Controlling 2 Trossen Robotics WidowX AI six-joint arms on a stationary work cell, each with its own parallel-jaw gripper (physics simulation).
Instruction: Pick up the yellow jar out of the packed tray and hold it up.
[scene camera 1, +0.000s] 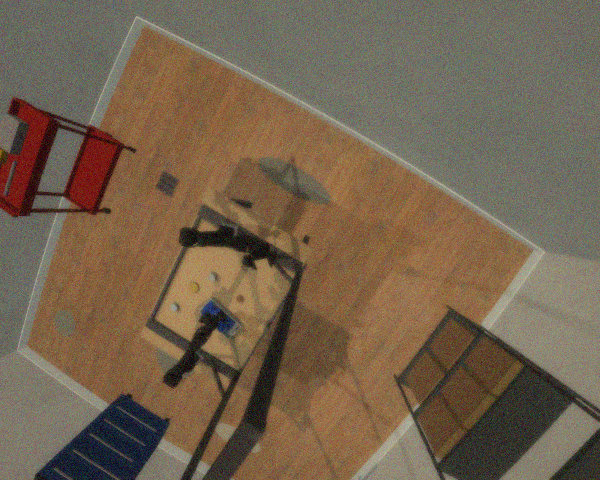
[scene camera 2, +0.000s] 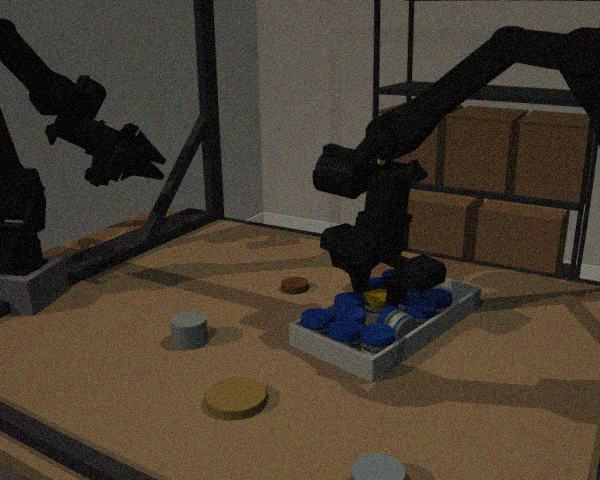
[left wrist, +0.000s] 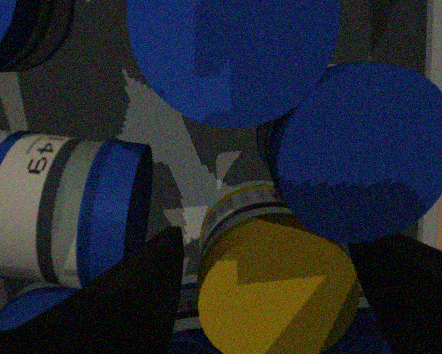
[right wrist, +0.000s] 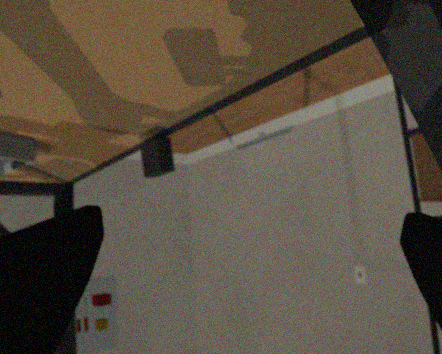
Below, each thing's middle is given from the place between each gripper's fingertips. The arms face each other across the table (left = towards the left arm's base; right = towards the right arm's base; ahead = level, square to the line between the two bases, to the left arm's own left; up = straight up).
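Yellow jar (left wrist: 263, 275): my left gripper is 10 mm past it. The yellow disc (scene camera 2: 238, 398) is 240 mm ahead of my left hand, 110 mm to the right of it and 20 mm below it.
Relative to the yellow jar, my right hand is 190 mm short of it, 130 mm above it and 460 mm to the right of it. The yellow disc, counted from my right hand, is 440 mm ahead, 340 mm to the left and 150 mm below.
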